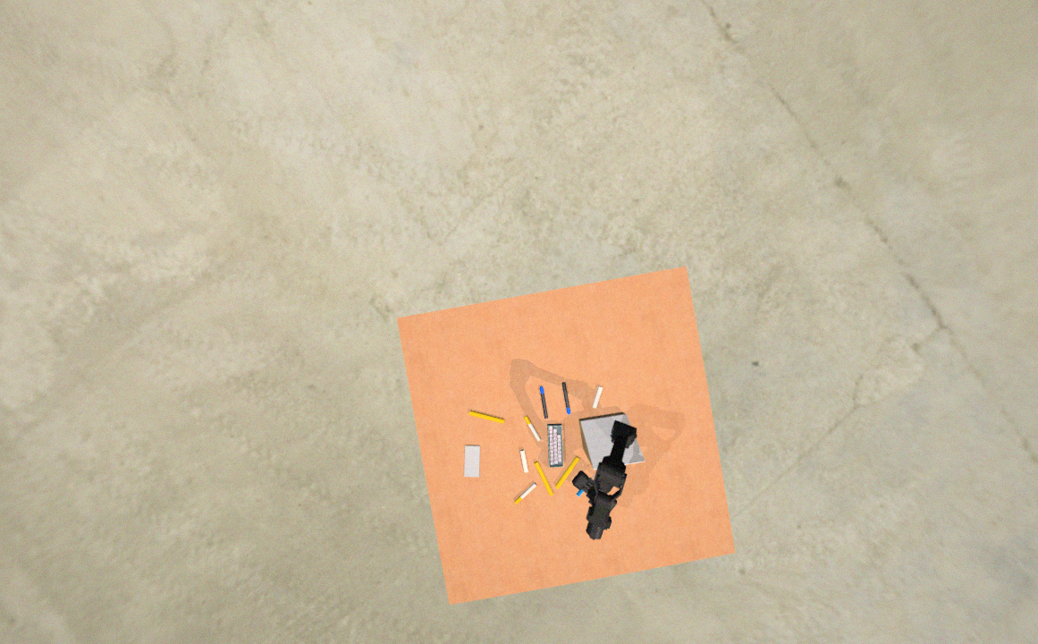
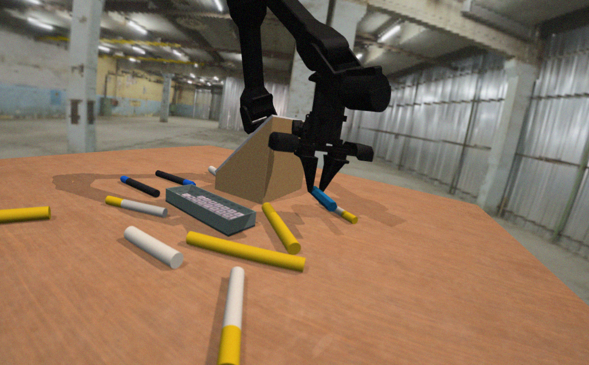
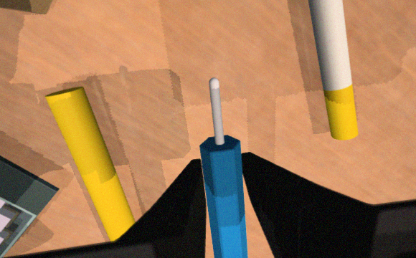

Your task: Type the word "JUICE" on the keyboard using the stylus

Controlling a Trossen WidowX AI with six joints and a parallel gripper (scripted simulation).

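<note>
My gripper tip is now 80 mm short of the yellow cylinder, 40 mm to the left of it and 50 mm above it. Round my gripper tip: blue stylus right at my gripper tip.
</note>
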